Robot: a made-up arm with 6 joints. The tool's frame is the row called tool. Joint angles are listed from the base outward. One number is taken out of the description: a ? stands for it. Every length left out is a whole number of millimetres.
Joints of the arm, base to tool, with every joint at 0 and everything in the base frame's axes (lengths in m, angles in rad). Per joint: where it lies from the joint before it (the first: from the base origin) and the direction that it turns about. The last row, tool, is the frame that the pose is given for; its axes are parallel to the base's.
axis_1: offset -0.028 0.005 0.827 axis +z
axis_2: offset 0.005 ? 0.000 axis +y
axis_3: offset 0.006 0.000 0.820 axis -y
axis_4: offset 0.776 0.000 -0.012 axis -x
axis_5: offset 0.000 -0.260 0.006 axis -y
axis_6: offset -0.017 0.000 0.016 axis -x
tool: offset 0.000 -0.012 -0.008
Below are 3 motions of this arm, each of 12 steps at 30 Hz.
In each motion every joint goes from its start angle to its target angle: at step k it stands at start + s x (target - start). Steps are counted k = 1, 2, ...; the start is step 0. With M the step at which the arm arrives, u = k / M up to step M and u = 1 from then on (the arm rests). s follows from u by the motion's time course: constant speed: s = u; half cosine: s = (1 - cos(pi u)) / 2; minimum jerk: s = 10 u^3 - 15 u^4 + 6 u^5.
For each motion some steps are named. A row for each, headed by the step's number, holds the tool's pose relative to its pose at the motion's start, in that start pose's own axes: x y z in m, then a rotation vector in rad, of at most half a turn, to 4 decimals.
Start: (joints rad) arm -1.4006 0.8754 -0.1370 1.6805 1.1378 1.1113
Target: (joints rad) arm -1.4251 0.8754 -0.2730 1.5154 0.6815 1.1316
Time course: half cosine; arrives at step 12
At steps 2, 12:
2: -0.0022 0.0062 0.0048 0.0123 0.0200 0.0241
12: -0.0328 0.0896 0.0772 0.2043 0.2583 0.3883

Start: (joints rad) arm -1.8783 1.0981 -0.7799 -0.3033 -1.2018 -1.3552
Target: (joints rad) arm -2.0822 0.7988 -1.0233 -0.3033 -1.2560 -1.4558
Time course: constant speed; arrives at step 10
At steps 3, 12:
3: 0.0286 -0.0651 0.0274 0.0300 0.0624 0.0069
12: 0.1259 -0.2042 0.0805 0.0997 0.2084 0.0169

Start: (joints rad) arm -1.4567 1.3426 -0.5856 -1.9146 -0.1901 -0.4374
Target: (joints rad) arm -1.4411 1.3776 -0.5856 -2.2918 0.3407 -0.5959
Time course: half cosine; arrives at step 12
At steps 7, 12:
7: 0.0219 -0.0293 -0.0595 0.3285 -0.3122 0.1507
12: 0.0364 -0.0388 -0.0958 0.5186 -0.5065 0.2238

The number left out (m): -0.030
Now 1 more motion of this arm.
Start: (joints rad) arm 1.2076 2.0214 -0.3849 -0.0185 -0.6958 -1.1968
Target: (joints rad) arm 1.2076 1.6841 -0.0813 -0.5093 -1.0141 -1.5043
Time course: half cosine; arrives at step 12
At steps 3, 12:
3: -0.0539 0.0046 0.0008 0.0957 0.0318 0.0619
12: -0.3828 -0.0169 -0.0386 0.4806 0.3861 0.4101

